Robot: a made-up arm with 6 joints. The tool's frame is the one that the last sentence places.
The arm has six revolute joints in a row. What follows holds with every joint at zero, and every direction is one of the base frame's.
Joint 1 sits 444 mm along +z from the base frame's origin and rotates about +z.
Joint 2 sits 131 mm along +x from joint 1 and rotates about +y.
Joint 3 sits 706.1 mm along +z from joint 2 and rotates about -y.
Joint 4 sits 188.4 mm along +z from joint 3 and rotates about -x.
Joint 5 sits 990.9 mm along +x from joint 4 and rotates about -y.
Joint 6 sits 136.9 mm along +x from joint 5 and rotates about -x.
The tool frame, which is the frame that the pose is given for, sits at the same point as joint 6; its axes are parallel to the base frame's.
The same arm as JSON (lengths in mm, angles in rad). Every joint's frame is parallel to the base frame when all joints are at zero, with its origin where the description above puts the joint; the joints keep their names.
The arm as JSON. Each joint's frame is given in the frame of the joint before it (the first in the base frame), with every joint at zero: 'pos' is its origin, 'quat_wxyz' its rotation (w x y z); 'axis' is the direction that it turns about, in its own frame. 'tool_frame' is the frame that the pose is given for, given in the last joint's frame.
{
  "length_unit": "mm",
  "angle_unit": "rad",
  "joints": [
    {
      "joint": "joint 1",
      "pos": [
        0.0,
        0.0,
        444.0
      ],
      "quat_wxyz": [
        1.0,
        0.0,
        0.0,
        0.0
      ],
      "axis": [
        0.0,
        0.0,
        1.0
      ]
    },
    {
      "joint": "joint 2",
      "pos": [
        131.0,
        0.0,
        0.0
      ],
      "quat_wxyz": [
        1.0,
        0.0,
        0.0,
        0.0
      ],
      "axis": [
        0.0,
        1.0,
        0.0
      ]
    },
    {
      "joint": "joint 3",
      "pos": [
        0.0,
        0.0,
        706.1
      ],
      "quat_wxyz": [
        1.0,
        0.0,
        0.0,
        0.0
      ],
      "axis": [
        0.0,
        -1.0,
        0.0
      ]
    },
    {
      "joint": "joint 4",
      "pos": [
        0.0,
        0.0,
        188.4
      ],
      "quat_wxyz": [
        1.0,
        0.0,
        0.0,
        0.0
      ],
      "axis": [
        -1.0,
        0.0,
        0.0
      ]
    },
    {
      "joint": "joint 5",
      "pos": [
        990.9,
        0.0,
        0.0
      ],
      "quat_wxyz": [
        1.0,
        0.0,
        0.0,
        0.0
      ],
      "axis": [
        0.0,
        -1.0,
        0.0
      ]
    },
    {
      "joint": "joint 6",
      "pos": [
        136.9,
        0.0,
        0.0
      ],
      "quat_wxyz": [
        1.0,
        0.0,
        0.0,
        0.0
      ],
      "axis": [
        -1.0,
        0.0,
        0.0
      ]
    }
  ],
  "tool_frame": {
    "pos": [
      0.0,
      0.0,
      0.0
    ],
    "quat_wxyz": [
      1.0,
      0.0,
      0.0,
      0.0
    ]
  }
}

